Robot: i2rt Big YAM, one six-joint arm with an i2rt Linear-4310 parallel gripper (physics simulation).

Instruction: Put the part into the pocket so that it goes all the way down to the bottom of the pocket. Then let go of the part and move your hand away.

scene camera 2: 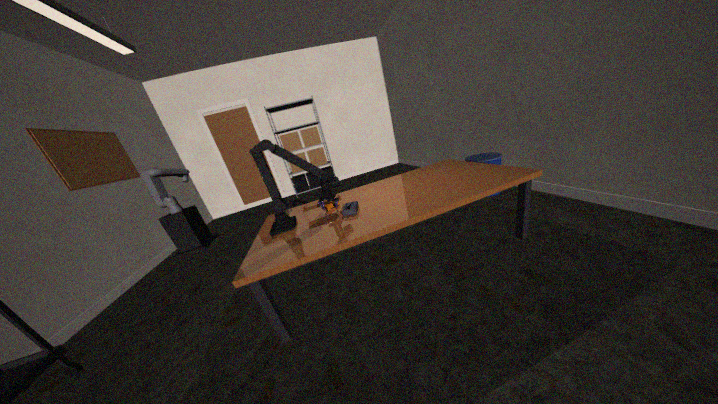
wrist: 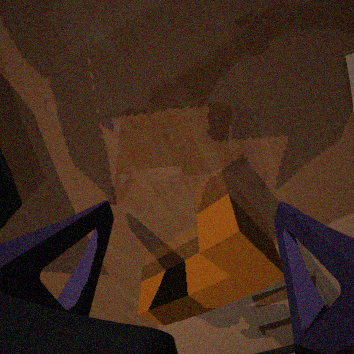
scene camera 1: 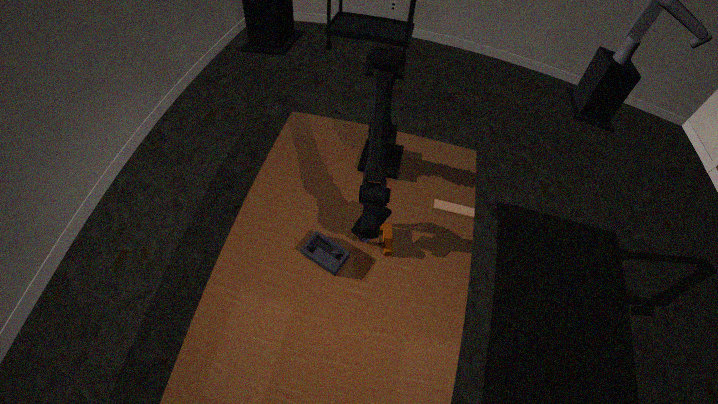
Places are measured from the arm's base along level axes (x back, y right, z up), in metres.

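Pixels of known places: gripper, fingertip midpoint: (scene camera 2: 330,209) (wrist: 191,210); arm's base, link origin: (scene camera 2: 283,223).
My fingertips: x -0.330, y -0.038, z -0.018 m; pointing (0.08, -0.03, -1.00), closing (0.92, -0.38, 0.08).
Ahead of a thing's pixels: the offset from my fingertips to its middle. "spot": to the spot under its first point. Level surfaces: height alone.
The orange part {dy -0.049, dx -0.023, dz +0.005 m} (scene camera 1: 387,241) (scene camera 2: 329,206) (wrist: 242,255) is a blocky, stepped piece on the table, outside the pocket. The grey-blue block with the pocket {dy +0.125, dx -0.128, dz +0.008 m} (scene camera 1: 337,265) (scene camera 2: 350,209) lies beside it, to its left in scene camera 1, and the pocket looks empty. My gripper (scene camera 1: 375,242) (scene camera 2: 329,203) (wrist: 191,210) is open and low over the part. In the wrist view its purple fingers stand wide apart with the part between them, nearer the right finger, and neither finger is seen gripping it. The fingers are small and dark in the scene views.
The wooden table {dz -0.010 m} (scene camera 1: 311,326) (scene camera 2: 436,185) carries the arm. A pale strip (scene camera 1: 453,207) lies near its right edge in scene camera 1. A dark shape {spot: dy +0.059, dx -0.104, dz -0.002 m} (wrist: 5,192) shows at the left edge of the wrist view; I cannot tell what it is. Shadows fall around the part.
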